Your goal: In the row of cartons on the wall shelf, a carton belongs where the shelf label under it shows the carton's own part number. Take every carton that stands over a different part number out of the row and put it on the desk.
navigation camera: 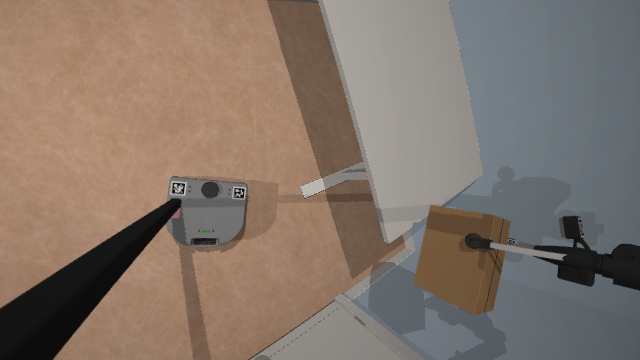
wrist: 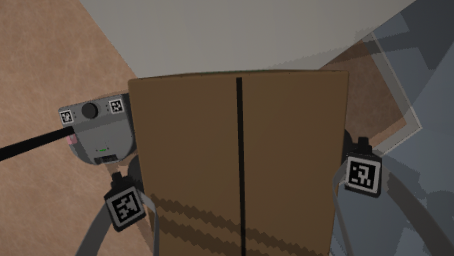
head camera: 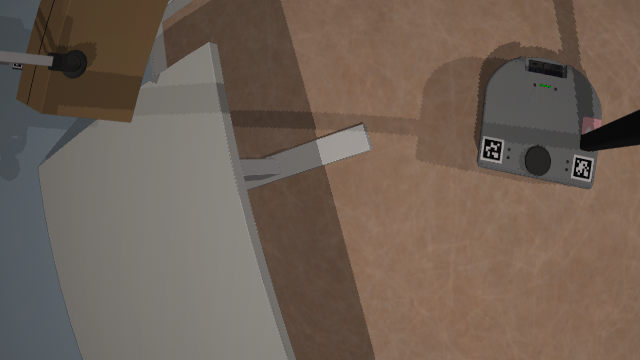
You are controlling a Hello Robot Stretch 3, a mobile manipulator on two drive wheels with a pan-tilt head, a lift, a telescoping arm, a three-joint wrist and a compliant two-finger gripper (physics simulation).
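Note:
A brown carton (head camera: 107, 37) (navigation camera: 445, 257) (wrist: 290, 150) with a dark line along one face is held up in the air. My gripper (head camera: 74, 63) (navigation camera: 474, 241) (wrist: 238, 158) is shut on it, with one fingertip pad pressed against each side. The desk (head camera: 150, 210) (navigation camera: 400, 100) (wrist: 225, 35) is a pale grey top. In the head and navigation views the carton hangs by the desk's near-wall corner and overlaps it slightly in the head view. Its height above the desk is hard to tell. The carton's part number, the wall shelf and its labels do not show.
My base (head camera: 540, 112) (navigation camera: 207, 212) (wrist: 102, 132) stands on the brown floor, apart from the desk. A pale desk foot (head camera: 345, 145) (navigation camera: 320, 186) sticks out toward it. A blue-grey wall (navigation camera: 550, 100) runs behind the desk. A pale flat panel (navigation camera: 340, 335) shows at the navigation view's bottom.

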